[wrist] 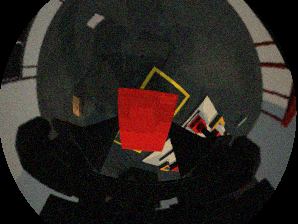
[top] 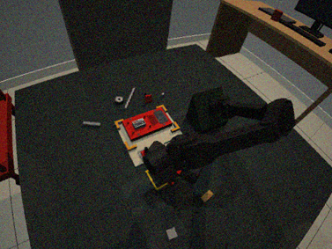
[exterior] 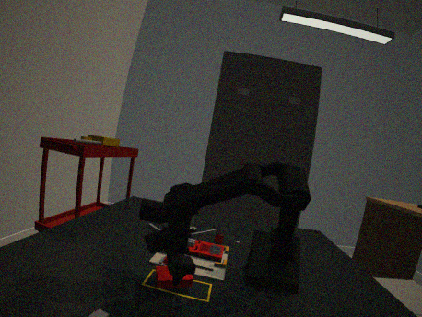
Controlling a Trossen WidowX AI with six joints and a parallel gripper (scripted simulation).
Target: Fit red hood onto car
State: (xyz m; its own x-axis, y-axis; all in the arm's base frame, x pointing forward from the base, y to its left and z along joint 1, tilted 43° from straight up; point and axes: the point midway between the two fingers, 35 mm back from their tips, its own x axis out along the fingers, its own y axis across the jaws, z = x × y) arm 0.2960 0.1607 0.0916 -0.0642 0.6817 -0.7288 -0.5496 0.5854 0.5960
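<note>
Now: the grey engine block 40 mm ahead of my gripper tip, 240 mm to the right of it and 10 mm below it. The rest, counted from my gripper tip: tan block (90 mm behind, 140 mm to the left, 30 mm below); then red hood (10 mm above); then grey bar (230 mm ahead, 330 mm to the right, 20 mm below).
</note>
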